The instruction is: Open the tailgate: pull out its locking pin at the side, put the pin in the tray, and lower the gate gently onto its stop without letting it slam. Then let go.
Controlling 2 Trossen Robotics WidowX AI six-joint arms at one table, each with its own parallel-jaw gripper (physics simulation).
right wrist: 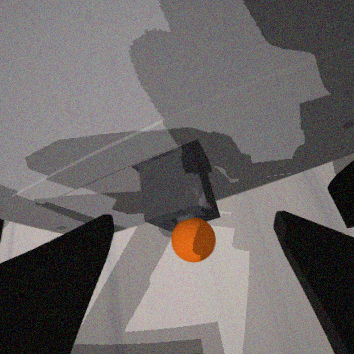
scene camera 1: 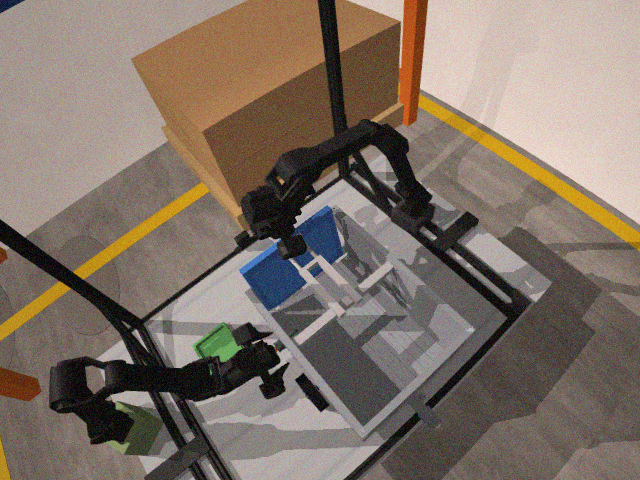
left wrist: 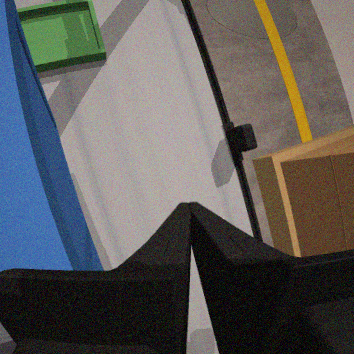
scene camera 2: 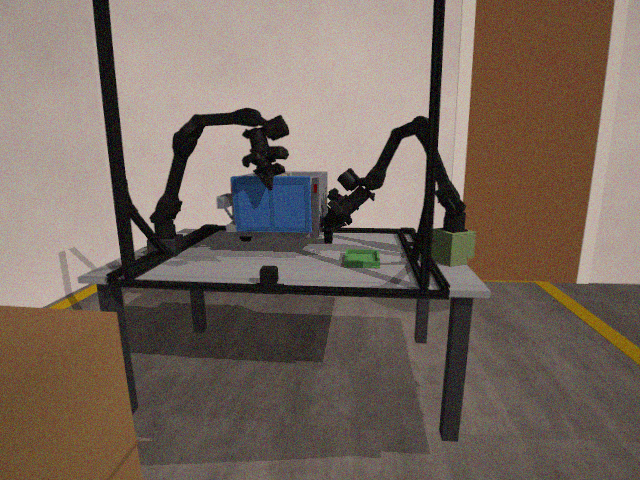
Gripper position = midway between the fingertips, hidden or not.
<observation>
The left gripper (scene camera 1: 272, 236) is shut and holds nothing. The right gripper (scene camera 1: 280, 348) is open and holds nothing. Also in view: an orange-headed locking pin (right wrist: 192, 239). Further things: a blue tailgate (scene camera 2: 286, 208) and a grey truck bed (right wrist: 145, 117).
The left gripper also shows in the left wrist view (left wrist: 187, 210) and in scene camera 2 (scene camera 2: 270, 190). The right gripper shows as well in the right wrist view (right wrist: 194, 221) and in scene camera 2 (scene camera 2: 323, 228). The blue tailgate shows as well in the left wrist view (left wrist: 51, 232). The left wrist view misses the orange-headed locking pin: it is out of frame.
</observation>
